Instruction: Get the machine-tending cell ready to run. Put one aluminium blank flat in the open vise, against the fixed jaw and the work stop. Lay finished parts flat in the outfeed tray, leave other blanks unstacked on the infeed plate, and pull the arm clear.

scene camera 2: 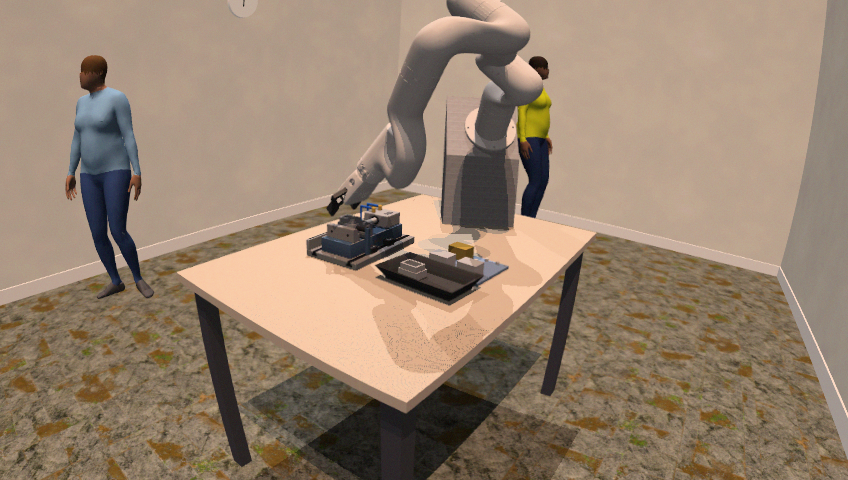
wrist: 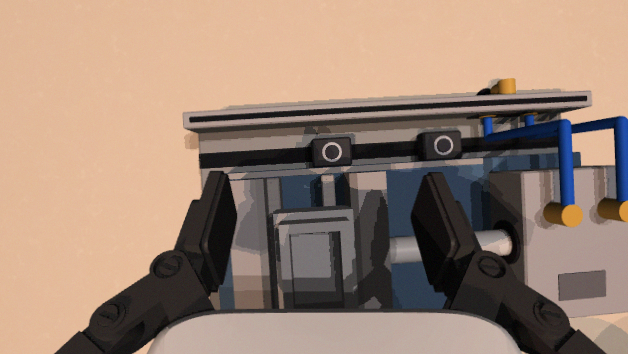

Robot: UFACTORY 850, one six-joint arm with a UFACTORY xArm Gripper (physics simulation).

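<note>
My gripper (scene camera 2: 343, 208) (wrist: 325, 193) is open and empty, tilted above the vise (scene camera 2: 343, 246) (wrist: 370, 200). In the wrist view a grey part with a rectangular pocket (wrist: 311, 255) sits between the jaws, below the space between my fingers. Its lower end is hidden by the gripper body. A similar pocketed part (scene camera 2: 412, 270) lies in the black outfeed tray (scene camera 2: 443, 283). Two plain light-grey blocks (scene camera 2: 442, 257) (scene camera 2: 470, 264) and a brass-coloured block (scene camera 2: 461, 249) stand at the blue-grey infeed plate (scene camera 2: 496, 270), partly hidden by the tray wall. The work stop is hard to make out.
Blue pipes (scene camera 2: 364, 208) (wrist: 565, 165) with brass ends rise by the vise's grey actuator block (scene camera 2: 383, 218) (wrist: 555, 245). The robot's pedestal (scene camera 2: 479, 190) stands at the back of the table (scene camera 2: 285, 303). Two people (scene camera 2: 104, 136) (scene camera 2: 537, 118) stand beyond the table.
</note>
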